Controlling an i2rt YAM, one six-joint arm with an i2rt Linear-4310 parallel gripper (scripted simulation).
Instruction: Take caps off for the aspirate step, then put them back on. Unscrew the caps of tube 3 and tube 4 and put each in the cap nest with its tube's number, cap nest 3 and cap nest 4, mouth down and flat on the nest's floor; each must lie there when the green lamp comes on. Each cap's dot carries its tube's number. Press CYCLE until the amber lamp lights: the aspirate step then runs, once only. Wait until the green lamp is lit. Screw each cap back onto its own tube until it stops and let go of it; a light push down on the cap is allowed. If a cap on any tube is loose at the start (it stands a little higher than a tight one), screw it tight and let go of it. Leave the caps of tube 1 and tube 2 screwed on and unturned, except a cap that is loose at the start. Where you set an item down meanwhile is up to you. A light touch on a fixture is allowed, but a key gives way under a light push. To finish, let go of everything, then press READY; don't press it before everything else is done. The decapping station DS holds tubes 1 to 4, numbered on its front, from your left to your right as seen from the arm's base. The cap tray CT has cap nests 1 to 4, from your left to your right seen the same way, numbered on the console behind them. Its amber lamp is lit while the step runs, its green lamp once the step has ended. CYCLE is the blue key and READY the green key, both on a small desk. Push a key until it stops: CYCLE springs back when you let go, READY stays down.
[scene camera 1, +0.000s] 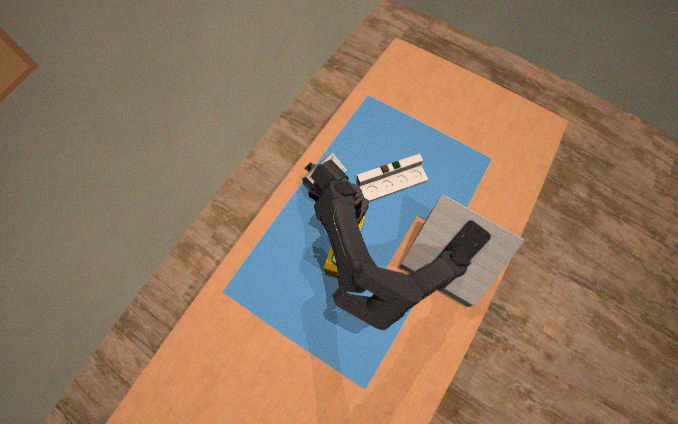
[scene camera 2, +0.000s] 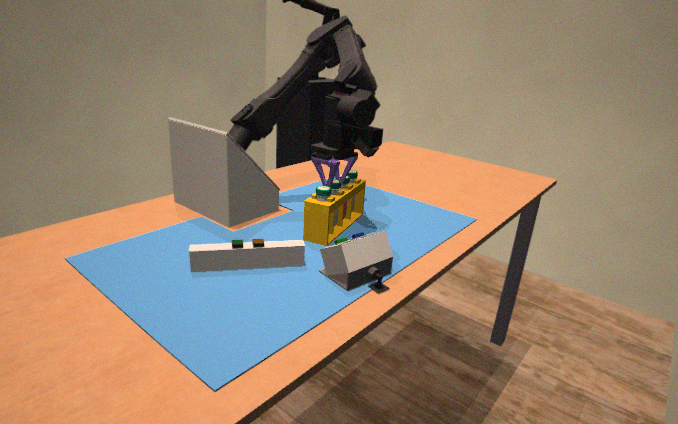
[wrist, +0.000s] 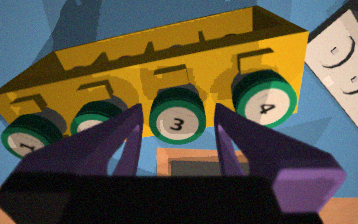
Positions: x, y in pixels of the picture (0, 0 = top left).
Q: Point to a key desk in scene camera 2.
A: At 358, 261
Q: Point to the gripper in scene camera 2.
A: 333, 186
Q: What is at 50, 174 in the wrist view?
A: The gripper.
